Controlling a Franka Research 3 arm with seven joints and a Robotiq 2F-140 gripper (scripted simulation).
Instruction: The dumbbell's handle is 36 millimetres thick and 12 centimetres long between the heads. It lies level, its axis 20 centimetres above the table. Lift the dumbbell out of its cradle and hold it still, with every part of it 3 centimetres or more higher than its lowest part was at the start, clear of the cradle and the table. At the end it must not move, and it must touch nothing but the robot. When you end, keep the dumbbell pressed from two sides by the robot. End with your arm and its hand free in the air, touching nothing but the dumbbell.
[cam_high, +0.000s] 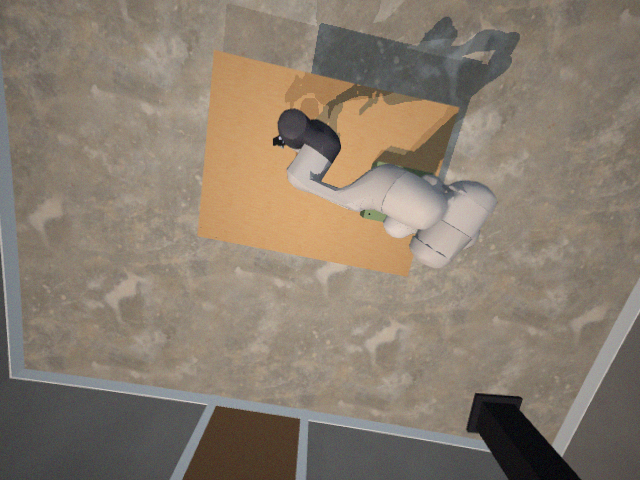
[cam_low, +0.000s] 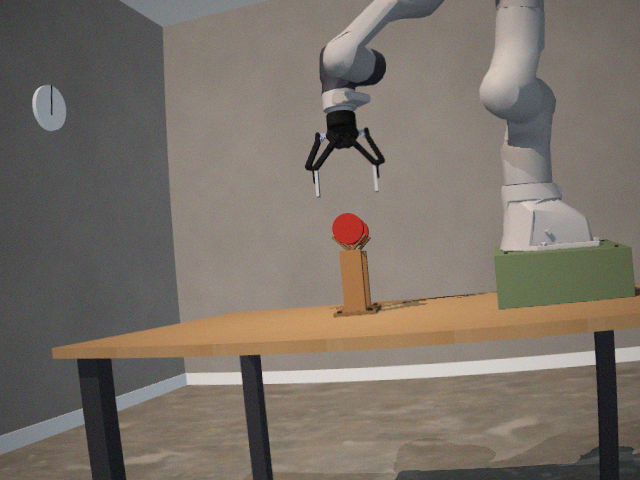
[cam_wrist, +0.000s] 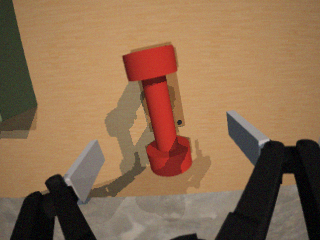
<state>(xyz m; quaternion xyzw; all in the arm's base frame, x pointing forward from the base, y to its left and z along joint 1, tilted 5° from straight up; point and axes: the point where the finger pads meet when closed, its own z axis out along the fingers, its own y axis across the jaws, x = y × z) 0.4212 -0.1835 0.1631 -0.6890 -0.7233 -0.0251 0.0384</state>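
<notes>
Now: hand 100 mm above the red dumbbell. From my hand the other things lie so: wooden cradle: 220 mm below.
</notes>
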